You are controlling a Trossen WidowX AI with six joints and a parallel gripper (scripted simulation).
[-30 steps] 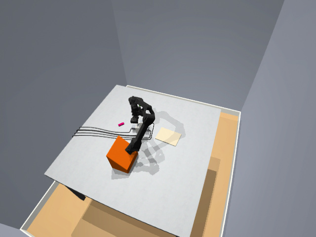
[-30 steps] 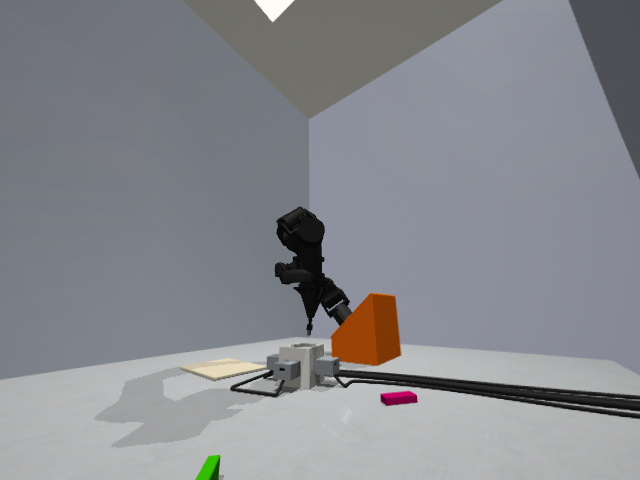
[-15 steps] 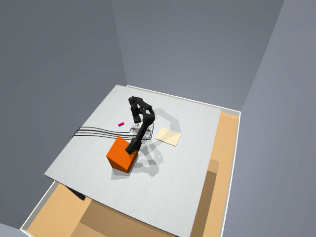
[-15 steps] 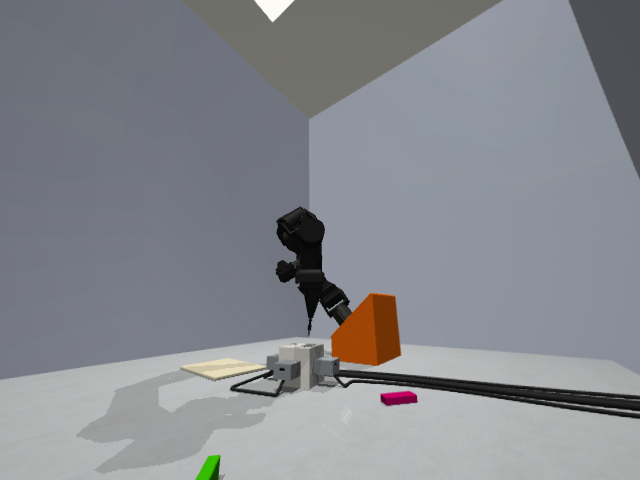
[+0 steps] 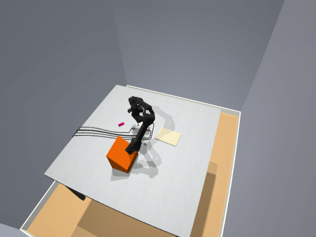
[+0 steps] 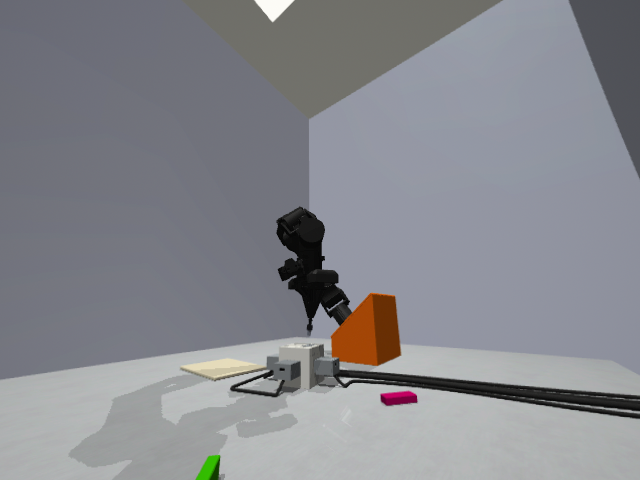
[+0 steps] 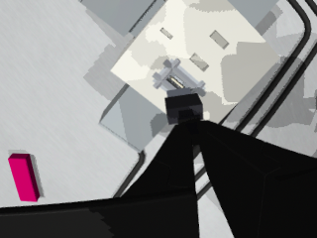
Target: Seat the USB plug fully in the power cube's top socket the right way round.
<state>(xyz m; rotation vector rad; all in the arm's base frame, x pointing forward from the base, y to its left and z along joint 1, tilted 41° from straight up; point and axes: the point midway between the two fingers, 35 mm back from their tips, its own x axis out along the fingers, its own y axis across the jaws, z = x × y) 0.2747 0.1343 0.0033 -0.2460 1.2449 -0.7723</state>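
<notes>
The black USB plug is 2 cm below my gripper tip. Also, from my gripper tip: magenta block 19 cm to the left, 13 cm below, 2 cm behind; then beige pad 30 cm to the right, 13 cm below, 6 cm ahead; then grey socket frame 7 cm below.
</notes>
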